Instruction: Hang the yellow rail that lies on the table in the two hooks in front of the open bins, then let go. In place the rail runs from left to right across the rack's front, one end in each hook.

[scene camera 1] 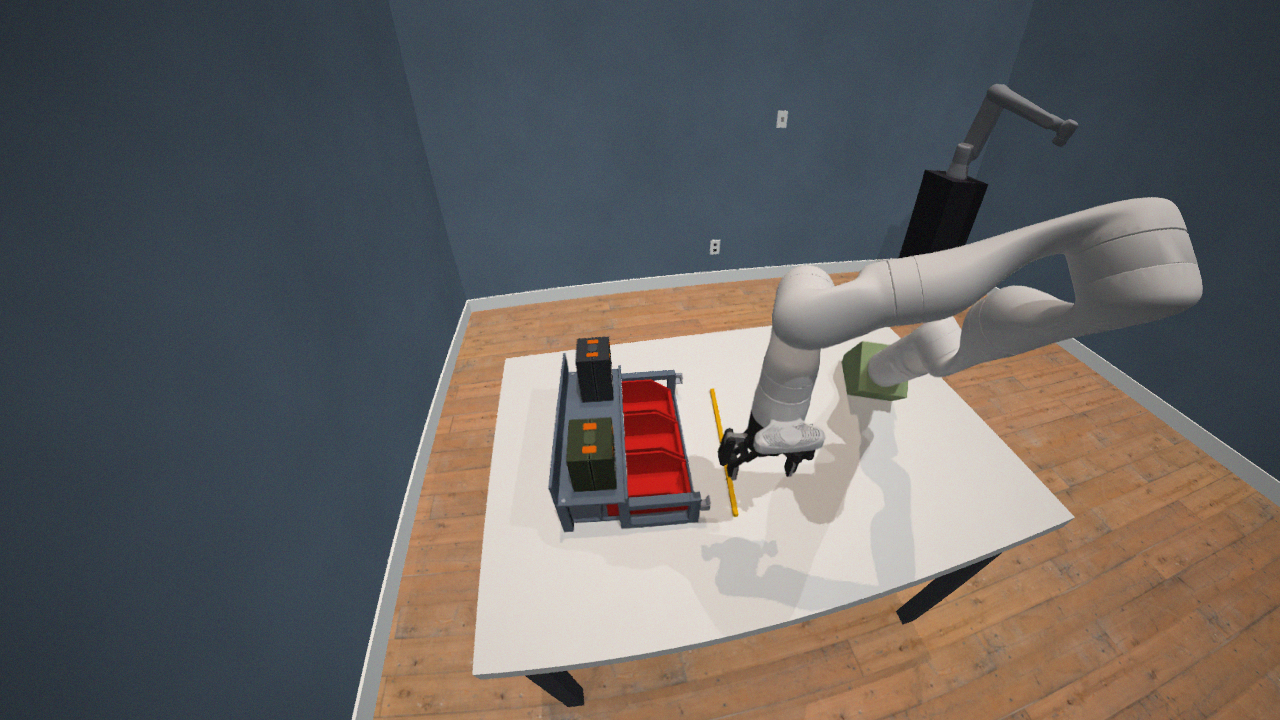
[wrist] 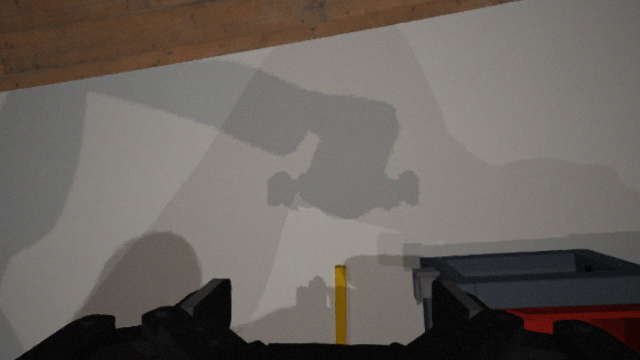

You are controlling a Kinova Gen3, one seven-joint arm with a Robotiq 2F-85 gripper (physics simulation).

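Pixels of known places: gripper, fingertip midpoint: (scene camera 1: 760, 474) (wrist: 330, 301); arm's base, link origin: (scene camera 1: 884, 369).
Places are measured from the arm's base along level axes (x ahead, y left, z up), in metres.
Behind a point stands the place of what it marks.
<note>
The yellow rail (scene camera 1: 716, 410) @(x 0.434, y -0.014, z -0.106 m) (wrist: 340, 305) @(x 0.450, y 0.244, z -0.106 m) lies on the table in front of the rack, apart from it; its middle is partly hidden by the gripper in the scene view. The two hooks, a far hook (scene camera 1: 678, 378) @(x 0.520, y -0.094, z -0.060 m) and a near hook (scene camera 1: 705, 503) @(x 0.518, y 0.273, z -0.061 m) (wrist: 425, 281) @(x 0.521, y 0.277, z -0.061 m), stick out from the rack's front beside the red bins (scene camera 1: 651, 438) (wrist: 565, 316). My gripper (scene camera 1: 762, 467) @(x 0.447, y 0.316, z 0.084 m) (wrist: 330, 301) @(x 0.447, y 0.316, z 0.084 m) is open and empty, pointing down above the table. In the wrist view the rail runs between the two fingertips, slightly right of the middle, below them.
The grey-blue rack (scene camera 1: 660, 516) @(x 0.605, y 0.270, z -0.100 m) (wrist: 520, 291) @(x 0.582, y 0.275, z -0.031 m) stands left of the gripper in the scene view. A black box (scene camera 1: 594, 376) @(x 0.721, y 0.017, z 0.063 m) and a dark green box (scene camera 1: 590, 461) @(x 0.723, y 0.255, z 0.077 m) stand on its top. A green block (scene camera 1: 861, 376) @(x 0.064, y 0.000, z -0.018 m) is at the arm's base on the white table (scene camera 1: 626, 608) @(x 0.682, y 0.443, z -0.116 m).
</note>
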